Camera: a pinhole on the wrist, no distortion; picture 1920 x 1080 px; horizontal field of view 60.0 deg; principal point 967.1 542.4 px. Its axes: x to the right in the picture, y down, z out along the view. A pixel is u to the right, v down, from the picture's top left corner.
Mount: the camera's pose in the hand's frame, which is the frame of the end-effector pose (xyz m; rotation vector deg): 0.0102 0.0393 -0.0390 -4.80 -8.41 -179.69
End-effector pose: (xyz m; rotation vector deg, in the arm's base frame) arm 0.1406 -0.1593 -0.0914 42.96 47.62 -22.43
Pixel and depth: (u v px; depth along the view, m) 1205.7 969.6 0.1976
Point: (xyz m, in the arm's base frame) 0.2252 -0.2737 -0.0098
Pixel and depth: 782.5 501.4 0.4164
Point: 0.4341 -0.3728 0.0512
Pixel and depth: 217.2 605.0 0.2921
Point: 0.3987 -0.3054 -0.0808
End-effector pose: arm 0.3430 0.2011 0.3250 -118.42 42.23 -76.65
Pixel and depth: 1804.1 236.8 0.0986
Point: 0.3771 0.1889 0.2361
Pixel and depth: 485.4 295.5 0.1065
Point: 0.4091 0.1336 0.2858
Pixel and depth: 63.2 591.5 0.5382
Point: 0.8945 -0.0060 0.3119
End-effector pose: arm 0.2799 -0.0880 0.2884 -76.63 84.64 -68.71
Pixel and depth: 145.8 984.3 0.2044
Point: 0.4210 -0.2308 0.2500
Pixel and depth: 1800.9 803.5 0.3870
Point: 0.6452 0.0251 0.1817
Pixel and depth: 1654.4 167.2 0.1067
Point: 0.3306 -0.0693 0.2003
